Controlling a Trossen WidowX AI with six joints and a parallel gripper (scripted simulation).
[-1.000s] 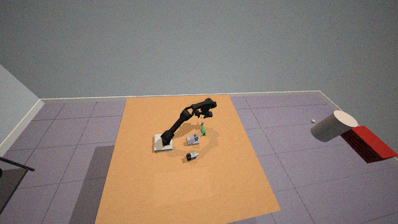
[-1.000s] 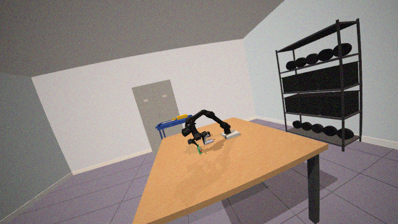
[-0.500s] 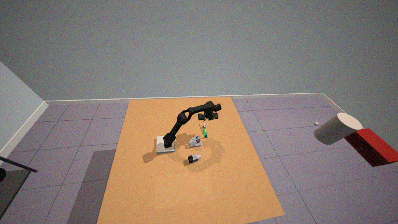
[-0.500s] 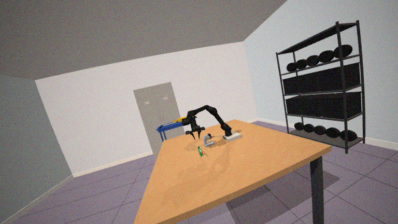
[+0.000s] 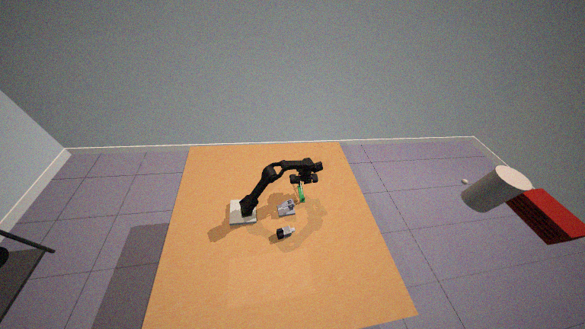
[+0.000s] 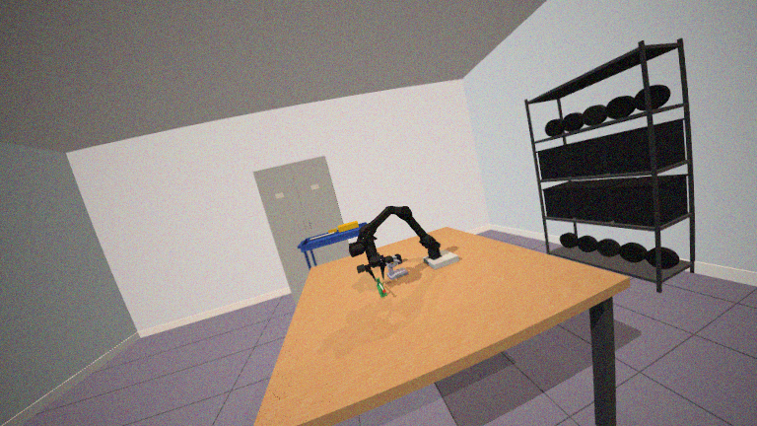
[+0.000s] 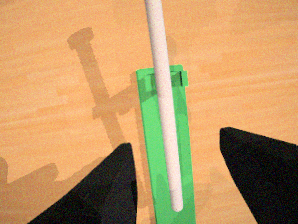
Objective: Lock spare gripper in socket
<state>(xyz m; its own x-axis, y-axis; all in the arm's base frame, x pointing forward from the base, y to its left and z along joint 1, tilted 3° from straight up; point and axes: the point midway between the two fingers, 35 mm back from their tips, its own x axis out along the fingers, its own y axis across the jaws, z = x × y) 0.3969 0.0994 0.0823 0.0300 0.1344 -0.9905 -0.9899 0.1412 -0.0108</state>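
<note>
My gripper tip is now 40 mm to the left of the green strip and 50 mm above it. From my gripper tip the other things lie so: spare gripper: 190 mm behind, 290 mm to the right, 40 mm below; grey mount: 140 mm behind, 130 mm to the right, 20 mm below.
</note>
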